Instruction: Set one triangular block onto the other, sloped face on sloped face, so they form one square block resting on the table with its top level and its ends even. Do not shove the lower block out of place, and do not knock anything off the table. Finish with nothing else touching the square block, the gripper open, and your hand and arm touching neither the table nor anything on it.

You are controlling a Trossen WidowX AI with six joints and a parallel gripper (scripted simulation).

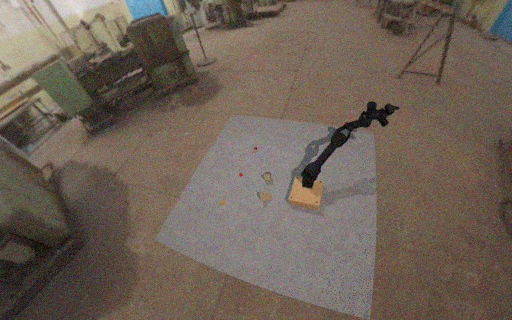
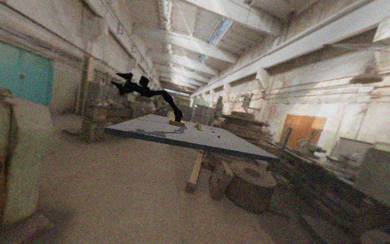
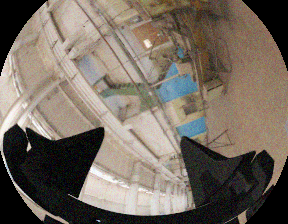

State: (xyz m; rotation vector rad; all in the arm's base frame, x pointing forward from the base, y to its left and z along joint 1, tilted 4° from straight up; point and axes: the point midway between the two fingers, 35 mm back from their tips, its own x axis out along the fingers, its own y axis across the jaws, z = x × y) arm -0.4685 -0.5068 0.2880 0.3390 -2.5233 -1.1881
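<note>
The tan triangular block is 740 mm ahead of my gripper tip, 690 mm to the left of it and 310 mm below it. The rest, counted from my gripper tip: orange marker (990 mm ahead, 800 mm to the left, 330 mm below).
</note>
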